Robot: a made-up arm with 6 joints.
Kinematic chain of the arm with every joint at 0, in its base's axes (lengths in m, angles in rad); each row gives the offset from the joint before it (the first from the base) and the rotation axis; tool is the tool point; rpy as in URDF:
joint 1: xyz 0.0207 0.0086 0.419 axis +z
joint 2: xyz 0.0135 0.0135 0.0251 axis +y
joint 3: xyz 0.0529 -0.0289 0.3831 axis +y
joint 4: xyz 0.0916 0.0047 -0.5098 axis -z
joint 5: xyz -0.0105 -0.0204 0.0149 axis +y
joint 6: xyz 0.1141 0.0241 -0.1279 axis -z
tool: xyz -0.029 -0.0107 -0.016 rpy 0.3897 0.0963 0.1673
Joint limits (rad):
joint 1: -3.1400..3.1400
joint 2: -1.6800..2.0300
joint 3: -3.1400..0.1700
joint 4: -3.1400..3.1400
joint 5: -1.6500..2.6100
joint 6: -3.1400..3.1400
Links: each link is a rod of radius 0.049 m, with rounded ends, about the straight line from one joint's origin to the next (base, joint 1, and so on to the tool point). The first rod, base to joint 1, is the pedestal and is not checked.
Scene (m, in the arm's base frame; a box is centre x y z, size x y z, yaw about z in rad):
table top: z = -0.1
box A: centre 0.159 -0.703 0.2 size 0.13 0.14 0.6 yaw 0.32
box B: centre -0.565 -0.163 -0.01 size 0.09 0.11 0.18 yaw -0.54
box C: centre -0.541 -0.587 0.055 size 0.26 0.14 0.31 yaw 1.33
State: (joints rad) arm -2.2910 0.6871 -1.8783 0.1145 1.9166 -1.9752
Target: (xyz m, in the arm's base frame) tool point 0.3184 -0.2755 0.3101
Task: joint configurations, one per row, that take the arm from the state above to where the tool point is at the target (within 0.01 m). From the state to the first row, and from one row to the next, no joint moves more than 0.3 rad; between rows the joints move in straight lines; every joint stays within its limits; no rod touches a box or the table.
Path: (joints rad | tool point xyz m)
1: -2.0184 0.6529 -1.9519 0.0767 2.0553 -1.9077 | -0.3330 -0.6924 0.4641
2: -1.7458 0.6186 -2.0255 0.0389 2.1940 -1.8402 | -0.1374 -0.7469 0.5290
3: -1.4732 0.5844 -2.0990 0.0011 2.3326 -1.7727 | 0.0611 -0.7428 0.5940
4: -1.2006 0.5501 -2.1726 -0.0367 2.4713 -1.7052 | 0.2445 -0.6832 0.6590
5: -0.9280 0.5159 -2.2462 -0.0746 2.6100 -1.6377 | 0.3969 -0.5764 0.7229
6: -0.9336 0.5009 -1.9994 0.0466 2.5668 -1.7135 | 0.4047 -0.5522 0.6168
7: -0.9393 0.4858 -1.7525 0.1677 2.5237 -1.7894 | 0.3985 -0.5066 0.5176
8: -0.9449 0.4708 -1.5057 0.2889 2.4805 -1.8652 | 0.3805 -0.4426 0.4310
9: -0.9506 0.4558 -1.2588 0.4100 2.4373 -1.9411 | 0.3528 -0.3641 0.3610
10: -0.9562 0.4408 -1.0120 0.5312 2.3941 -2.0169 | 0.3184 -0.2755 0.3101

